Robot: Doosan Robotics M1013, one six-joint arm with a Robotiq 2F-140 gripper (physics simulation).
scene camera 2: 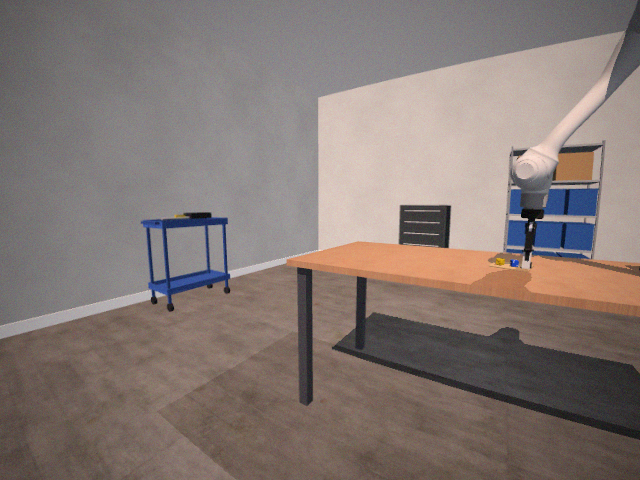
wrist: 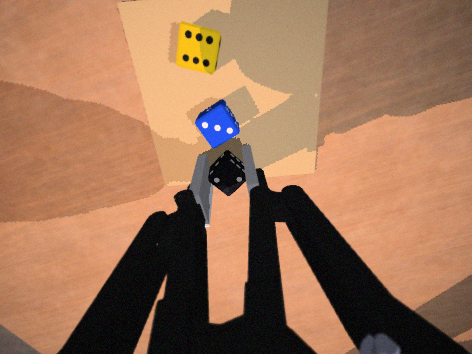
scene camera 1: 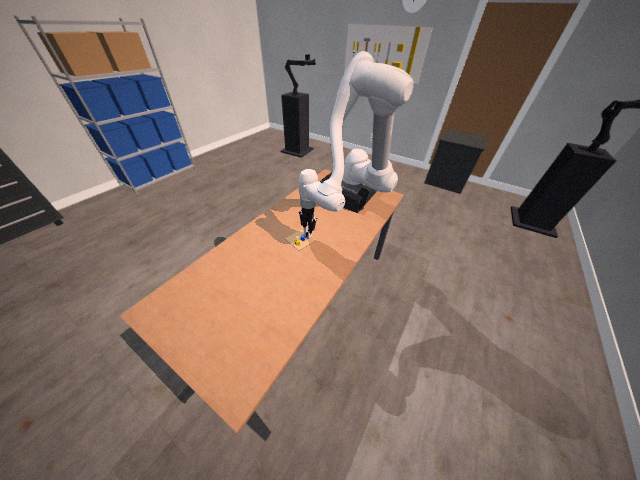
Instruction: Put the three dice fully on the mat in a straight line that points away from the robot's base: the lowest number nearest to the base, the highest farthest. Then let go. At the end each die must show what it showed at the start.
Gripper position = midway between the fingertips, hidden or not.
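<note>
A yellow die [wrist: 198,48] and a tan mat [wrist: 269,71] are visible, as is my gripper [wrist: 227,163].
</note>
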